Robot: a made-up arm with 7 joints.
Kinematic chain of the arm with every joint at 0, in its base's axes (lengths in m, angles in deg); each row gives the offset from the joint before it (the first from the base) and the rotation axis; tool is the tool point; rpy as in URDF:
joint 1: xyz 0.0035 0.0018 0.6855 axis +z
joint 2: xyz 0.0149 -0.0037 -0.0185 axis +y
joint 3: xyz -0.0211 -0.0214 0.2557 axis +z
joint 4: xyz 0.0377 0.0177 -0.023 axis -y
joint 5: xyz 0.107 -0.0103 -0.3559 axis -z
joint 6: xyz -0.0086 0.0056 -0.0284 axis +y
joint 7: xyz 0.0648 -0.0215 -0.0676 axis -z
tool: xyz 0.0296 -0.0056 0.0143 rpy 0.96 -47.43 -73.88
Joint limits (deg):
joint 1: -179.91..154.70
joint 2: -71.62..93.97
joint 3: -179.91..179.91
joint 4: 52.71..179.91
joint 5: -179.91..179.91
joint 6: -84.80..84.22
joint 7: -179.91..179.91
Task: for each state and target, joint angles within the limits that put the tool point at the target. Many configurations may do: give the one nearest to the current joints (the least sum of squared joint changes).
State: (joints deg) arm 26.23 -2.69 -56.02 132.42 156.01 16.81 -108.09
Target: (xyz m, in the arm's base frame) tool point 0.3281 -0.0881 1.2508
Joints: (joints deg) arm 36.65 -0.68 -43.82 131.30 158.27 8.88 -108.73
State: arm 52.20 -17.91 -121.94 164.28 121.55 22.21 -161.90
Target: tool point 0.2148 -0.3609 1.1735
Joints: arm 62.93 -6.66 -113.35 121.36 127.37 -4.39 -165.22
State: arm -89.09 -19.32 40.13 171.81 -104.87 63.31 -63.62
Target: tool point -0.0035 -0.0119 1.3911
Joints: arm -89.04 -2.56 39.38 166.17 -103.70 66.48 -68.16
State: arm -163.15 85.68 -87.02 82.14 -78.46 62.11 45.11
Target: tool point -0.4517 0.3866 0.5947
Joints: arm -151.81 87.13 -77.02 69.72 -77.97 61.79 45.94
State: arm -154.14 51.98 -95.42 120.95 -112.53 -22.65 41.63
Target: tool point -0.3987 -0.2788 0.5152
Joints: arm -111.32 61.16 -49.83 82.97 -126.11 -42.42 34.31
